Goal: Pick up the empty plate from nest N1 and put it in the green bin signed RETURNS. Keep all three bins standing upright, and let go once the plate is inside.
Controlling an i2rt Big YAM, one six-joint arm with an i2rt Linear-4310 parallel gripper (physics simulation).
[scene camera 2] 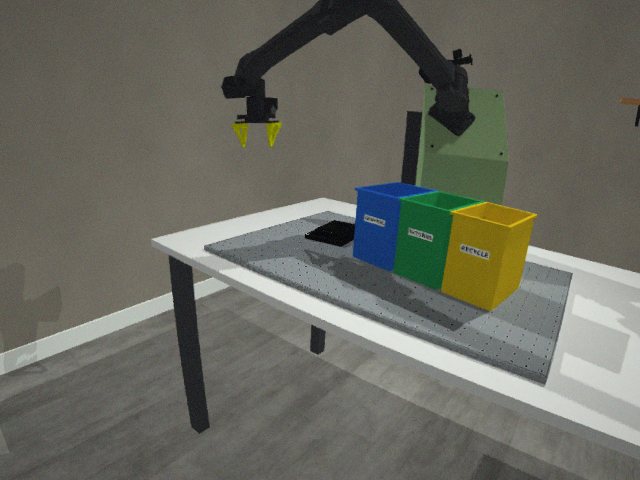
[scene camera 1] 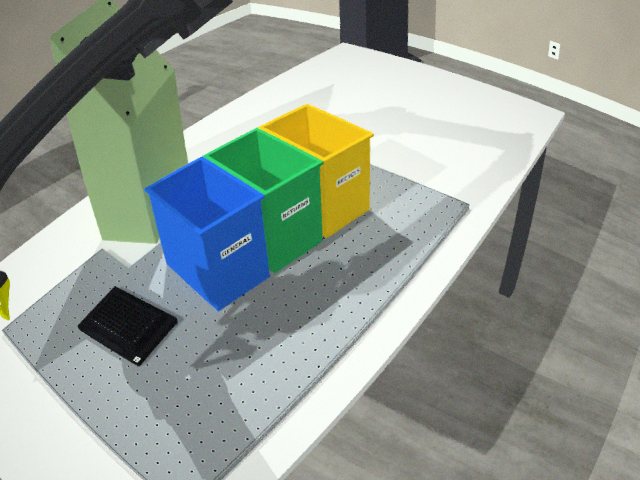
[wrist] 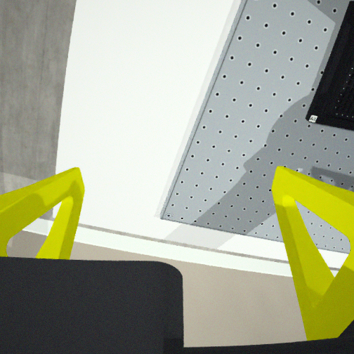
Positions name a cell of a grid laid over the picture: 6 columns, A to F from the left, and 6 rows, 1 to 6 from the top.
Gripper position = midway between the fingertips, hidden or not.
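Scene camera 1 has a black plate (scene camera 1: B5), along with a blue general bin (scene camera 1: B3), a green returns bin (scene camera 1: C3) and a yellow recycle bin (scene camera 1: D2). In scene camera 2 you'd find the gripper (scene camera 2: C2), and there's the blue general bin (scene camera 2: D3), the green returns bin (scene camera 2: D3) and the yellow recycle bin (scene camera 2: E4) too. As for the wrist view, the blue general bin is out of frame there, and the green returns bin is out of frame in the wrist view as well.
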